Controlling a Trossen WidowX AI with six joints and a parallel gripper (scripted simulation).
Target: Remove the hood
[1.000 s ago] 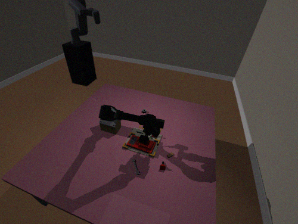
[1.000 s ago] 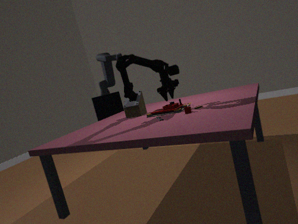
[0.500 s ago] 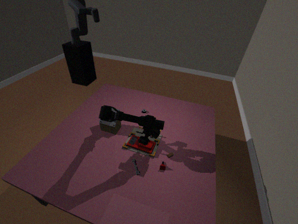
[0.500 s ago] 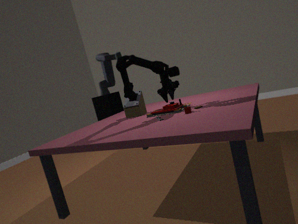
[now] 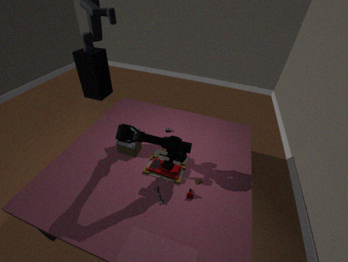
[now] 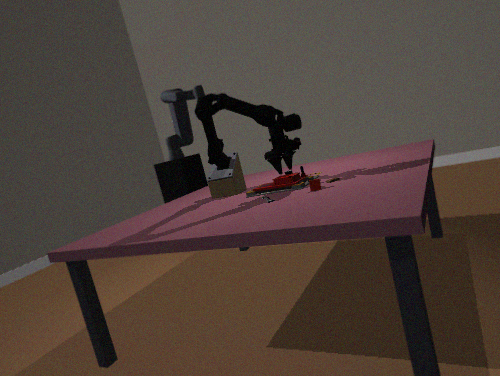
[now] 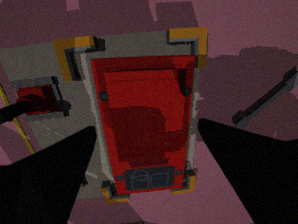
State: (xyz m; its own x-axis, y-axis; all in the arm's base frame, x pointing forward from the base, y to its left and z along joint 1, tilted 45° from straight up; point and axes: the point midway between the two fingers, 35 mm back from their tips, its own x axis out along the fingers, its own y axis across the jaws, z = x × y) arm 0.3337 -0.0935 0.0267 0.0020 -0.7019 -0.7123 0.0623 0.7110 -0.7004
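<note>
My gripper tip is now 3 cm above the hood. From my gripper tip the other things lie so: tan brick: 19 cm ahead, 1 cm to the right, 6 cm below; then grey wrench: 2 cm behind, 18 cm to the right, 6 cm below.
</note>
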